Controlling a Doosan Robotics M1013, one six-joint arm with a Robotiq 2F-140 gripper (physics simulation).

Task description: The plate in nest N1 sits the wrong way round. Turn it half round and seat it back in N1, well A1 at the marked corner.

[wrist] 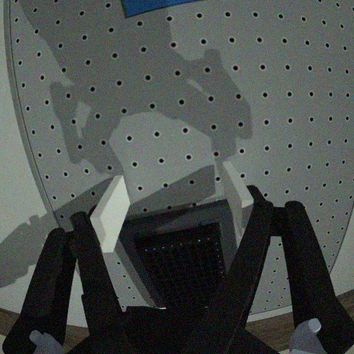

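Note:
The black plate (182, 265) with its grid of wells lies in a dark grey nest (227, 216) at the lower middle of the wrist view. Its near part is hidden behind the gripper's body, and the A1 mark does not show. My gripper (173, 183) is open, with its two pale finger pads wide apart and nothing between them. The pads show over the far part of the nest, one towards each side, with the plate lying lower in the view.
A grey board (290, 80) with rows of small holes bears the nest. Part of a blue object (160, 6) shows at the top edge. Shadows of the arm and gripper fall across the board. The board's curved-looking edge runs down the left side, and brown wood shows at the bottom.

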